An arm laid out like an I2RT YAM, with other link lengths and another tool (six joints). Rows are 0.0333 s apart.
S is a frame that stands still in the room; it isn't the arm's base.
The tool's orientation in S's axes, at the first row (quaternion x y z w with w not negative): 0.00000, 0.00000, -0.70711, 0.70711
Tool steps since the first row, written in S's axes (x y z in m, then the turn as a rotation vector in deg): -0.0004, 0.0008, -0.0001, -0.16, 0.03, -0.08; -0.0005, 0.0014, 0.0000, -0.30, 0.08, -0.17; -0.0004, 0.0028, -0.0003, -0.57, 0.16, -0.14; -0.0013, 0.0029, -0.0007, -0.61, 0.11, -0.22; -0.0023, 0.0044, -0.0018, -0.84, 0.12, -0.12; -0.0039, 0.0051, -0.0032, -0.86, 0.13, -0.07; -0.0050, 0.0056, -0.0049, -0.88, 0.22, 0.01; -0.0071, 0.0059, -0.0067, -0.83, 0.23, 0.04; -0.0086, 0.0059, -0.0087, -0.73, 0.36, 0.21; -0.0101, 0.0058, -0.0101, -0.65, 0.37, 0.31
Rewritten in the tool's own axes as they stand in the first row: -0.0008, -0.0004, -0.0001, -0.03, -0.16, -0.08; -0.0014, -0.0005, 0.0000, -0.08, -0.30, -0.17; -0.0028, -0.0004, -0.0003, -0.16, -0.57, -0.14; -0.0029, -0.0013, -0.0007, -0.11, -0.61, -0.22; -0.0044, -0.0023, -0.0018, -0.12, -0.84, -0.12; -0.0051, -0.0039, -0.0032, -0.13, -0.86, -0.07; -0.0056, -0.0050, -0.0049, -0.22, -0.88, 0.01; -0.0059, -0.0071, -0.0067, -0.23, -0.83, 0.04; -0.0059, -0.0086, -0.0087, -0.36, -0.73, 0.21; -0.0058, -0.0101, -0.0101, -0.37, -0.65, 0.31
